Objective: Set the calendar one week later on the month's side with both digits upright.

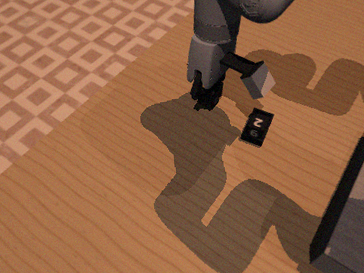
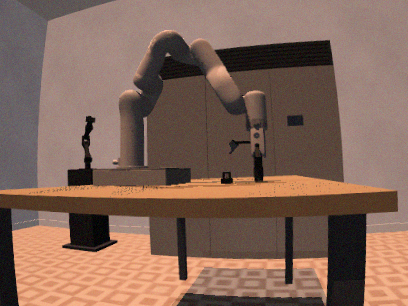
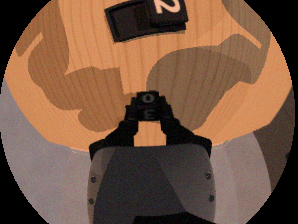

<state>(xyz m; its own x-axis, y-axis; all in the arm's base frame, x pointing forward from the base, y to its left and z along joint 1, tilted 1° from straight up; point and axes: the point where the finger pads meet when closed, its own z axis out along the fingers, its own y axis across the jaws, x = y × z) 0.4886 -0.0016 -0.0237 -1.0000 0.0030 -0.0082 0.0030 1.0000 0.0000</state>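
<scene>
My gripper is now 2 cm above the black cube. The rest, counted from my hand: black digit cube: 12 cm behind, 2 cm to the left, 1 cm below.
</scene>
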